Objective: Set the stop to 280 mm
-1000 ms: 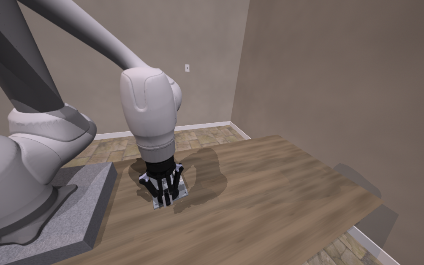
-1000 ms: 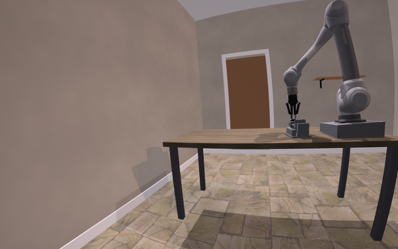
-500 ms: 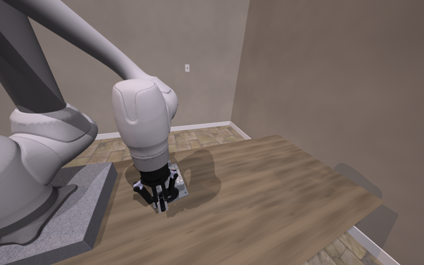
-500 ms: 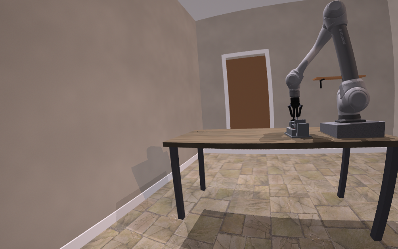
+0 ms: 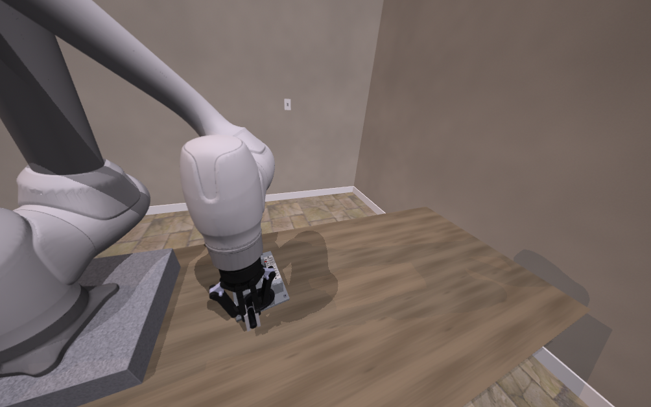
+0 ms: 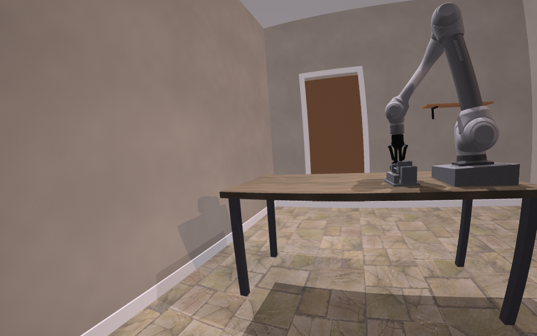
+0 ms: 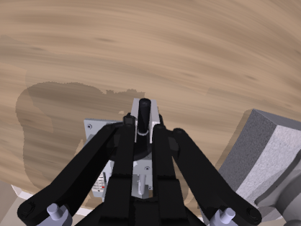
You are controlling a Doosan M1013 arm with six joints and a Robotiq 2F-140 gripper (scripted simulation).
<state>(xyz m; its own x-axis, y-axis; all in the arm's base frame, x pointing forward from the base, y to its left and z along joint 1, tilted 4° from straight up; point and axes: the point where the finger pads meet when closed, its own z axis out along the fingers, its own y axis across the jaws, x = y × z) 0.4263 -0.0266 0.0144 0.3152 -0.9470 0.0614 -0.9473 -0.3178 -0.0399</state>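
Right now my hand is 2 cm to the right of the handwheel and 1 cm above it.
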